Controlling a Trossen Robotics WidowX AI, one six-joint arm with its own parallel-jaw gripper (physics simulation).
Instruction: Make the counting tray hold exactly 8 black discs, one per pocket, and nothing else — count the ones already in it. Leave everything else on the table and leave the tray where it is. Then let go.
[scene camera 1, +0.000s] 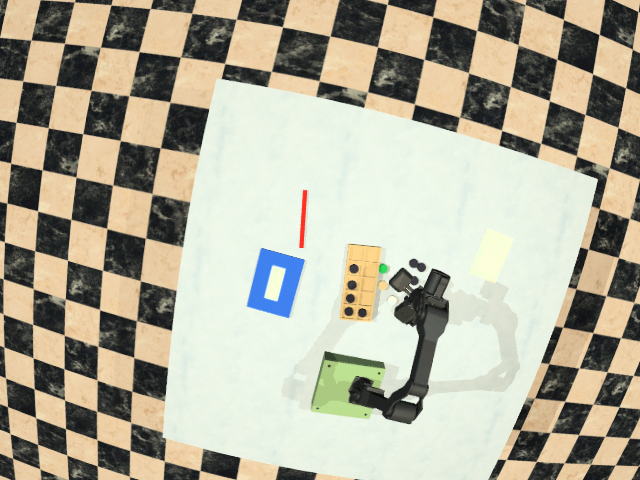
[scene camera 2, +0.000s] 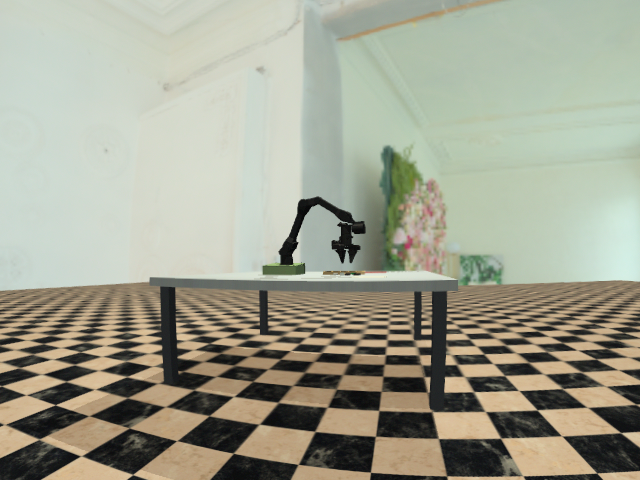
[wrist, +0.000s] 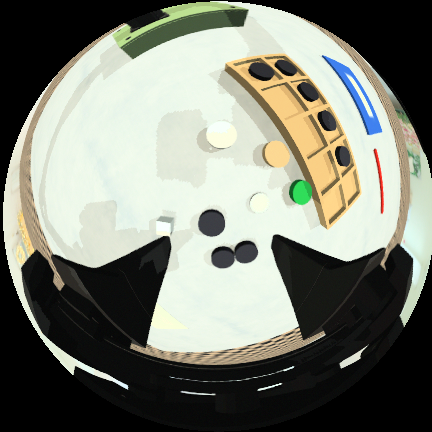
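The tan tray (scene camera 1: 371, 254) (wrist: 300, 131) has two columns of pockets. In scene camera 1, black discs sit singly in every left-column pocket except the top one, and one (scene camera 1: 362, 312) (wrist: 261, 71) sits in the bottom right pocket. The other pockets are empty. Three loose black discs lie right of the tray: one alone (scene camera 1: 414, 280) (wrist: 211, 223), and two close together, the first (scene camera 1: 413, 262) (wrist: 246, 251) beside the second (scene camera 1: 421, 267) (wrist: 222, 257). My gripper (scene camera 2: 346, 261) (wrist: 221, 241) is open and empty, above the table over the loose black discs.
Near the tray lie a green disc (scene camera 1: 383, 268) (wrist: 300, 192), a tan disc (scene camera 1: 382, 285) (wrist: 276, 153), two white discs (wrist: 221, 134) (wrist: 259, 202) and a white cube (wrist: 164, 225). A blue plate (scene camera 1: 295, 273) and red bar (scene camera 1: 303, 219) lie left; a cream card (scene camera 1: 491, 255) lies right.
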